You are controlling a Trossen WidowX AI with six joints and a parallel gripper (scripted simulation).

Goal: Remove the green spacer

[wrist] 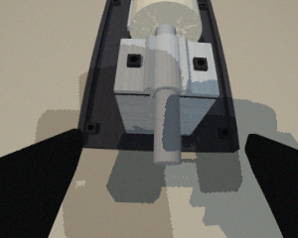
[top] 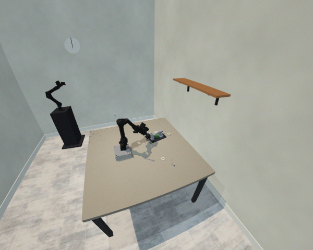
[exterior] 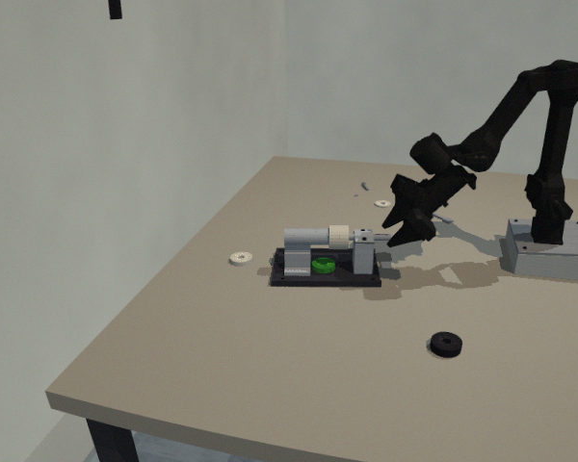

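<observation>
My hand is 90 mm short of the grey shaft, 30 mm to the right of it and 30 mm above it. The rest, counted from my hand: green spacer 150 mm ahead, 100 mm below, 50 mm to the left; then black ring 250 mm to the left, 140 mm behind, 100 mm below; then wrench 330 mm to the right, 100 mm below, 50 mm behind.
</observation>
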